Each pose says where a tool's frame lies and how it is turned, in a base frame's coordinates. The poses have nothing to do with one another.
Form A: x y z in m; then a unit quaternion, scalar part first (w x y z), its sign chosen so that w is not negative.
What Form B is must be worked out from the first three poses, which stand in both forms.
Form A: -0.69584 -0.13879 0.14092 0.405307 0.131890 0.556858 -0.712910
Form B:
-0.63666 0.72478 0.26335 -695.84
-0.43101 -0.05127 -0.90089 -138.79
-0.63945 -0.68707 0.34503 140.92
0 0 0 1

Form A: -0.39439 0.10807 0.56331 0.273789 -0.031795 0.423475 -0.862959
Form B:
-0.84806 0.44561 0.28676 -394.39
-0.49947 -0.49142 -0.71347 108.07
-0.17701 -0.74829 0.63932 563.31
0 0 0 1

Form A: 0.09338 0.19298 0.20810 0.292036 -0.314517 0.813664 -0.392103
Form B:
-0.63159 -0.28281 0.72188 93.38
-0.74084 0.49467 -0.45438 192.98
-0.22859 -0.82178 -0.52194 208.10
0 0 0 1

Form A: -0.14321 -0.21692 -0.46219 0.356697 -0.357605 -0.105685 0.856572
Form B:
-0.48977 -0.53549 -0.68802 -143.21
0.68666 -0.72320 0.07406 -216.92
-0.53723 -0.43617 0.72190 -462.19
0 0 0 1

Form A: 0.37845 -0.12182 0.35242 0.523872 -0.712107 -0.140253 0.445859
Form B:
0.56308 -0.26740 -0.78195 378.45
0.66690 -0.41177 0.62104 -121.82
-0.48805 -0.87117 -0.05354 352.42
0 0 0 1

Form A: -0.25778 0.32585 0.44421 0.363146 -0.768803 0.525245 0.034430
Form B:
0.44586 -0.83263 0.32854 -257.78
-0.78261 -0.18449 0.59454 325.85
-0.43442 -0.52221 -0.73388 444.21
0 0 0 1

